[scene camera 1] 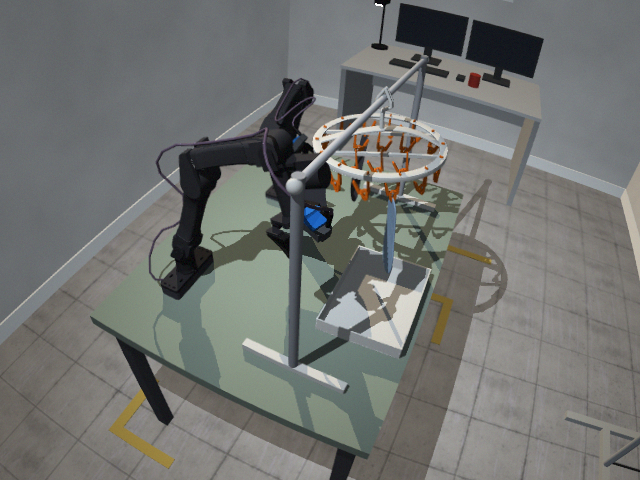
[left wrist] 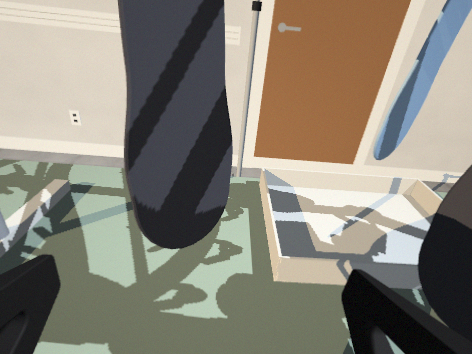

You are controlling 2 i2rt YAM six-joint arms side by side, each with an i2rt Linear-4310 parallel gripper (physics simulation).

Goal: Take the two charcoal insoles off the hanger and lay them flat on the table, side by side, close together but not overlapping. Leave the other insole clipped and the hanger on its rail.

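Observation:
A charcoal insole (left wrist: 177,125) (scene camera 1: 354,187) hangs upright below the hanger (scene camera 1: 379,176); in the left wrist view its rounded lower end is in front of and above my left gripper (left wrist: 201,265), which is open and empty. My left gripper is mostly hidden in scene camera 1. A large dark rounded shape at the right edge of the left wrist view is cut off; I cannot tell whether it is the second charcoal insole. A light blue insole (scene camera 1: 390,235) (left wrist: 420,85) hangs above the tray. My right gripper (scene camera 1: 303,235) is open, low over the table, partly behind the post.
A white tray (scene camera 1: 356,338) (left wrist: 305,270) stands on the green table (scene camera 1: 248,315). The hanger hangs by its hook from the grey rail (scene camera 1: 356,124). The rail's near post (scene camera 1: 295,289) rises from a white foot (scene camera 1: 320,378). Orange clips ring the hanger.

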